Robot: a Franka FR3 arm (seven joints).
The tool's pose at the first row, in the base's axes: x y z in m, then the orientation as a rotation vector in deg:
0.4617, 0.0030, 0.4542, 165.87, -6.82, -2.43
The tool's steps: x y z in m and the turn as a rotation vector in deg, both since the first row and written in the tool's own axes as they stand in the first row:
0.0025, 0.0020, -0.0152, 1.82, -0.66, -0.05
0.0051, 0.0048, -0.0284, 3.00, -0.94, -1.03
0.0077, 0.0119, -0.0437, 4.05, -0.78, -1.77
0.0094, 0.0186, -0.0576, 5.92, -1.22, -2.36
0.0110, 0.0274, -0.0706, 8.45, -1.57, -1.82
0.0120, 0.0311, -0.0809, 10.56, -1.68, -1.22
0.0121, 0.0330, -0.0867, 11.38, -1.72, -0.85
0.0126, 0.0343, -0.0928, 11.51, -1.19, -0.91
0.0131, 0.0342, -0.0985, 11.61, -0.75, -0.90
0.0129, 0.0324, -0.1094, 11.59, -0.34, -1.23
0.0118, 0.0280, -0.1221, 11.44, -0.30, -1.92
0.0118, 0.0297, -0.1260, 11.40, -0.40, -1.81
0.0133, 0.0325, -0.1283, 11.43, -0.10, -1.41
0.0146, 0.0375, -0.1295, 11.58, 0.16, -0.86
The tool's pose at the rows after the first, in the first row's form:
0.4646, 0.0045, 0.4694, 167.70, -6.97, -3.32
0.4675, 0.0047, 0.4828, 168.94, -5.64, -3.85
0.4701, 0.0013, 0.4993, 170.03, -4.57, -3.71
0.4719, -0.0020, 0.5144, 171.93, -3.85, -4.39
0.4733, -0.0075, 0.5291, 174.43, -4.83, -4.72
0.4744, -0.0087, 0.5400, 176.51, -5.86, -4.69
0.4746, -0.0091, 0.5461, 177.30, -6.48, -4.65
0.4752, -0.0090, 0.5523, 177.44, -6.29, -3.84
0.4759, -0.0075, 0.5578, 177.53, -6.23, -3.16
0.4763, -0.0032, 0.5679, 177.53, -5.64, -2.59
0.4760, 0.0042, 0.5792, 177.42, -4.57, -2.67
0.4760, 0.0035, 0.5834, 177.38, -4.76, -2.80
0.4774, 0.0012, 0.5863, 177.38, -5.31, -2.26
0.4784, -0.0034, 0.5886, 177.49, -6.12, -1.75

